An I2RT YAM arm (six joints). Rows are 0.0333 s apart.
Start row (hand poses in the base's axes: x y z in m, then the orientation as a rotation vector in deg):
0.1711, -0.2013, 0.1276, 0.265, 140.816, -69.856
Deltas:
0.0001, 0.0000, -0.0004, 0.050, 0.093, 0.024
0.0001, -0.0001, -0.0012, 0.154, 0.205, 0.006
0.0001, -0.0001, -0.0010, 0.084, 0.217, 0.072
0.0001, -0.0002, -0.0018, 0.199, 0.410, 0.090
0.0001, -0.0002, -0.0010, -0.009, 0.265, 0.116
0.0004, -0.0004, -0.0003, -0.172, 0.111, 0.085
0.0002, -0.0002, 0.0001, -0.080, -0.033, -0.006
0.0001, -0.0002, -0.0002, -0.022, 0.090, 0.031
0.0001, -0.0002, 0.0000, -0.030, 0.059, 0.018
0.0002, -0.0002, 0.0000, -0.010, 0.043, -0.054
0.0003, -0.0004, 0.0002, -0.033, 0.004, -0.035
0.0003, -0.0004, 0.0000, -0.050, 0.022, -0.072
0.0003, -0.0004, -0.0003, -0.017, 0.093, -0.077
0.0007, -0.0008, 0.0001, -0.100, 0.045, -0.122
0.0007, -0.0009, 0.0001, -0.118, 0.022, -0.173
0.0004, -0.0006, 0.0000, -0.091, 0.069, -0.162
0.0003, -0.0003, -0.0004, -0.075, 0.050, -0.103
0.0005, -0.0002, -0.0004, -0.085, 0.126, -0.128
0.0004, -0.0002, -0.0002, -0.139, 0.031, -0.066
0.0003, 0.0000, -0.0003, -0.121, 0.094, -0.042
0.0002, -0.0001, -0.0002, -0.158, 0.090, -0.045
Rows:
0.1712, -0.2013, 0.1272, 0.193, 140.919, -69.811
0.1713, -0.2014, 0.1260, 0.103, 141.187, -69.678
0.1714, -0.2015, 0.1250, -0.095, 141.403, -69.607
0.1715, -0.2017, 0.1232, -0.402, 141.849, -69.441
0.1716, -0.2019, 0.1222, -0.709, 142.037, -69.480
0.1720, -0.2023, 0.1219, -0.928, 142.003, -69.690
0.1722, -0.2025, 0.1220, -0.922, 141.928, -69.782
0.1723, -0.2027, 0.1218, -1.021, 141.983, -69.822
0.1724, -0.2029, 0.1218, -1.087, 142.010, -69.869
0.1726, -0.2031, 0.1218, -1.049, 142.057, -69.916
0.1729, -0.2035, 0.1220, -1.017, 142.051, -69.972
0.1732, -0.2039, 0.1220, -0.955, 142.061, -70.070
0.1735, -0.2043, 0.1217, -0.921, 142.153, -70.149
0.1742, -0.2051, 0.1218, -0.824, 142.167, -70.336
0.1749, -0.2060, 0.1219, -0.654, 142.166, -70.559
0.1753, -0.2066, 0.1219, -0.520, 142.218, -70.758
0.1756, -0.2069, 0.1215, -0.443, 142.245, -70.908
0.1761, -0.2071, 0.1211, -0.384, 142.338, -71.102
0.1765, -0.2073, 0.1209, -0.357, 142.298, -71.311
0.1768, -0.2073, 0.1206, -0.394, 142.315, -71.506
0.1770, -0.2074, 0.1204, -0.435, 142.307, -71.747

